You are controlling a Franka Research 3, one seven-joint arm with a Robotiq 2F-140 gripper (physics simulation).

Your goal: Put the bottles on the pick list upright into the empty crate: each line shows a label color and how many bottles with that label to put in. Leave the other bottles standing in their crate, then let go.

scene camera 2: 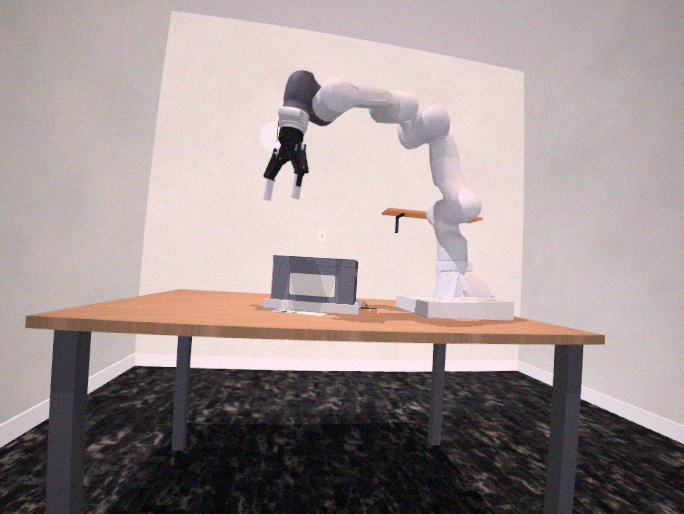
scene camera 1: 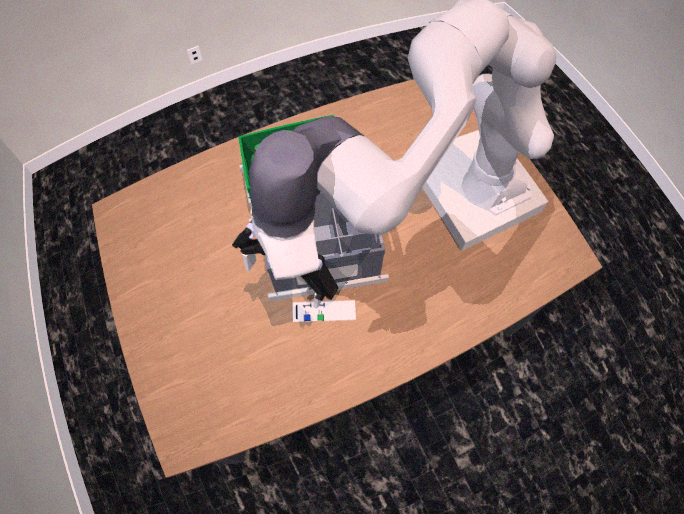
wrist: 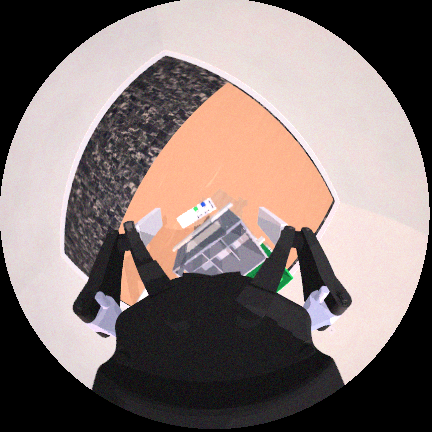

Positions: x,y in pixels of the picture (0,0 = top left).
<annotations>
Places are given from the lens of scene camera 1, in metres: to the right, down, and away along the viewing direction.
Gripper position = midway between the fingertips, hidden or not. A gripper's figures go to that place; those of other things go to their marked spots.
my gripper (scene camera 1: pixel 283 283): -0.11, 0.05, 0.89
pick list (scene camera 1: pixel 331 310): -0.03, 0.14, 1.22
white strip (scene camera 1: pixel 384 278): 0.11, 0.06, 1.23
</annotations>
